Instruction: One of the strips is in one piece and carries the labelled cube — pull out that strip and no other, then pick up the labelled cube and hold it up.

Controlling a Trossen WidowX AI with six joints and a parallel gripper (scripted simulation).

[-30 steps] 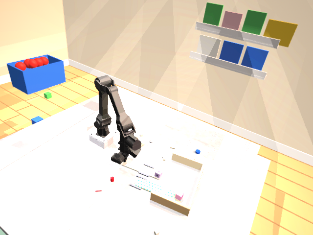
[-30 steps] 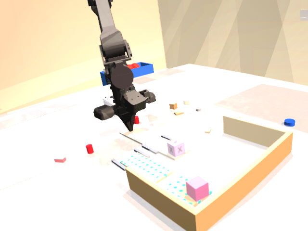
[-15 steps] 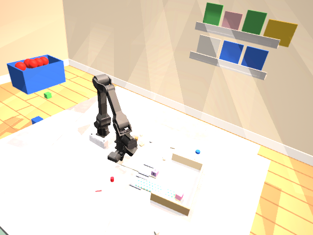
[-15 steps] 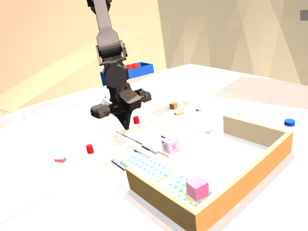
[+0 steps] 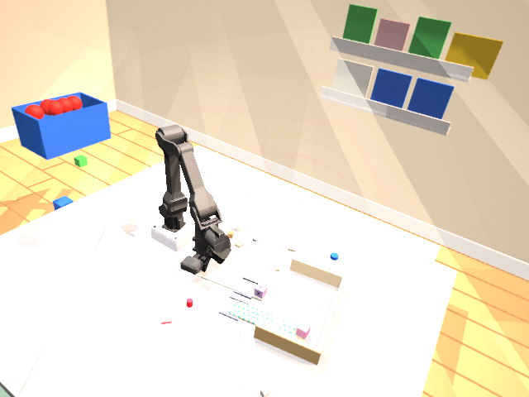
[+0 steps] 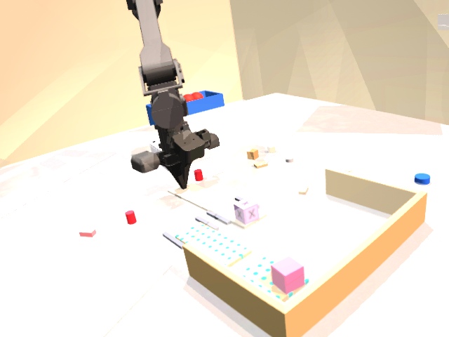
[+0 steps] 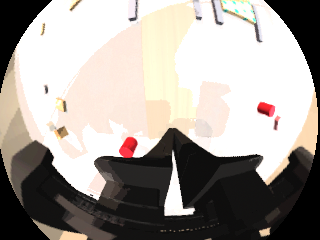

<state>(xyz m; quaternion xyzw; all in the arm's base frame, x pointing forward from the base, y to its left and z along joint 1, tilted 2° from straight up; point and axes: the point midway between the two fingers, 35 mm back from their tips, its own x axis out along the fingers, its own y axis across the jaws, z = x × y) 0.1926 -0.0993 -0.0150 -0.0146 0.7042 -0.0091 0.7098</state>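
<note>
My gripper tip is 10 cm short of the pale cream strip and 1 cm to the right of it. Also, from my gripper tip: blue disc 37 cm ahead, 32 cm to the left; labelled cube 21 cm ahead, 1 cm to the left, 2 cm above; small orange cube 2 cm behind, 21 cm to the left.
</note>
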